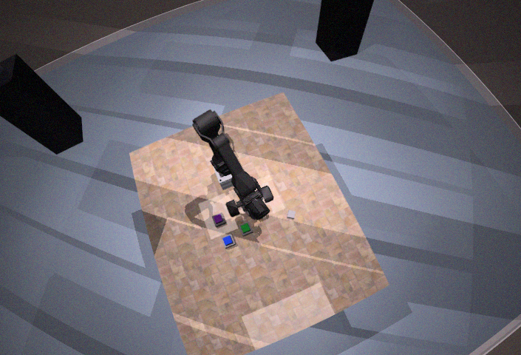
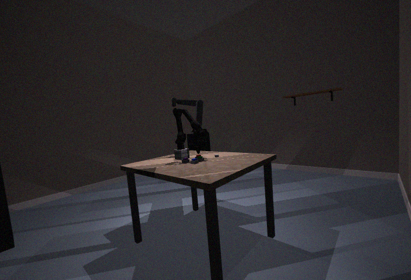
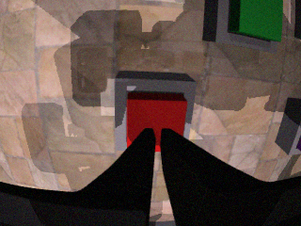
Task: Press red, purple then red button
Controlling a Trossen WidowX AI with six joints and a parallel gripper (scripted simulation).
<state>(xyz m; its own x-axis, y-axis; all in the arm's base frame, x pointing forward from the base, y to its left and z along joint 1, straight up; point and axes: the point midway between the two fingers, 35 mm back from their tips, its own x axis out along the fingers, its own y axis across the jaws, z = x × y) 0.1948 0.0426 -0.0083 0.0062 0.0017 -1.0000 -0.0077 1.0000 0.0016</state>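
Right now my gripper tip is 20 mm above the red button. From my gripper tip the other things lie so: blue button (150 mm to the right, 90 mm ahead, 20 mm below); purple button (150 mm to the right, 20 mm below, 10 mm behind); green button (70 mm ahead, 60 mm to the right, 20 mm below).
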